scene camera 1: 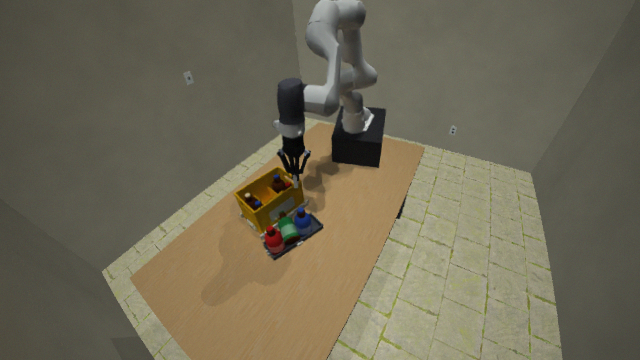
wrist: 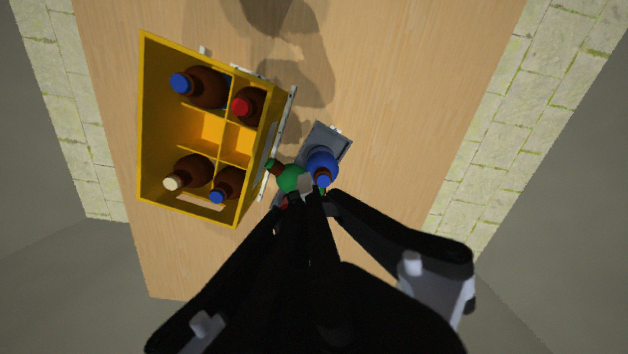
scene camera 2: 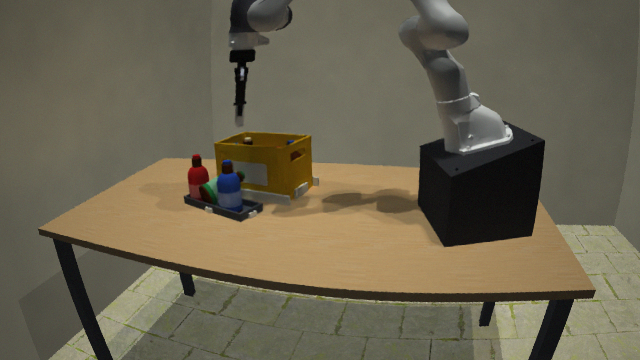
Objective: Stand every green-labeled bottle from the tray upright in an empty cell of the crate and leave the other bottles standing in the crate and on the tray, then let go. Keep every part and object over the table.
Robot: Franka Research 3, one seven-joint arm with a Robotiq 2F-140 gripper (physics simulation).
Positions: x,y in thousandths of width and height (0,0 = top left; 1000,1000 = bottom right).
Observation:
I see my gripper (scene camera 2: 374,351), a blue bottle (scene camera 2: 357,510) and a green-labeled bottle (wrist: 456,496).
The blue bottle is seen too in the wrist view (wrist: 512,459). My gripper is seen too in scene camera 1 (scene camera 1: 463,518) and in the wrist view (wrist: 490,518).

